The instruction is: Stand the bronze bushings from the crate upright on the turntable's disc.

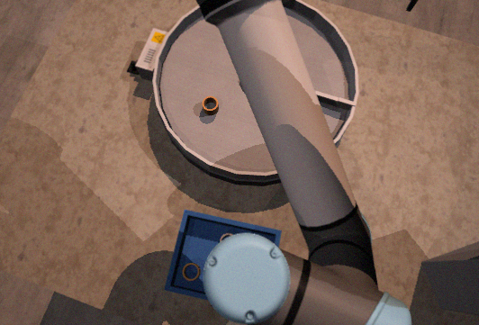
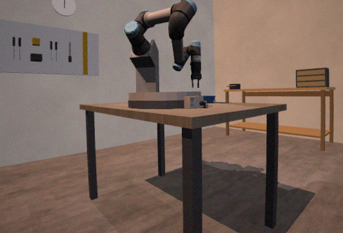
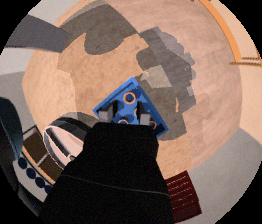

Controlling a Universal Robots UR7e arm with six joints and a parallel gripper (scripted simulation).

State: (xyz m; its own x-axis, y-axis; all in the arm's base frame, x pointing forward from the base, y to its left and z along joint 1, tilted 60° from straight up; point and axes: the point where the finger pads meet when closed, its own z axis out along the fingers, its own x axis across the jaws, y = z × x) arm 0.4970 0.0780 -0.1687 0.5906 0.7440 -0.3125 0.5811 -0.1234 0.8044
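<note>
Now: the blue crate 5 cm ahead of my hand, 4 cm to the right of it and 10 cm below it. The rest, counted from my hand: turntable disc 3 cm ahead, 40 cm to the right, 8 cm below.
</note>
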